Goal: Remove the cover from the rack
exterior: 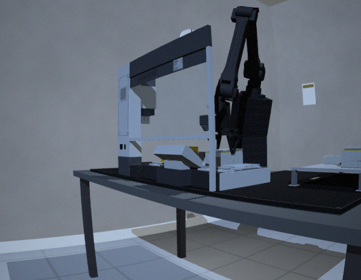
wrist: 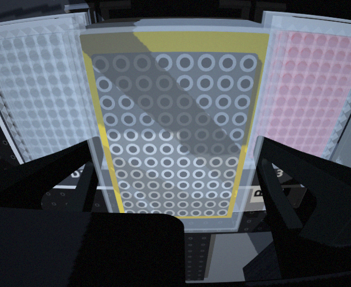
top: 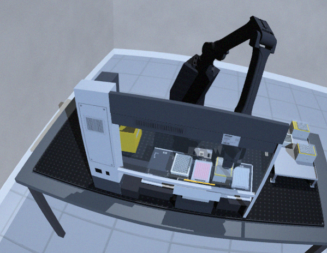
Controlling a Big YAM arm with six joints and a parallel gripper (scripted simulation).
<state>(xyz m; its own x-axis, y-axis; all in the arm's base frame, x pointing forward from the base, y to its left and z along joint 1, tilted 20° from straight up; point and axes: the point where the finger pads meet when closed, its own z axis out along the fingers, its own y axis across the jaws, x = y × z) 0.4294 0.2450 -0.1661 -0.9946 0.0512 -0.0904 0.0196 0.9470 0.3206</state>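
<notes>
My gripper is now right at the clear cover. The rest, counted from my hand: tip rack: 1 cm ahead, 1 cm to the left, 2 cm below; then pink plate: 10 cm to the right, 6 cm below; then clear plate: 1 cm ahead, 10 cm to the left, 6 cm below.
</notes>
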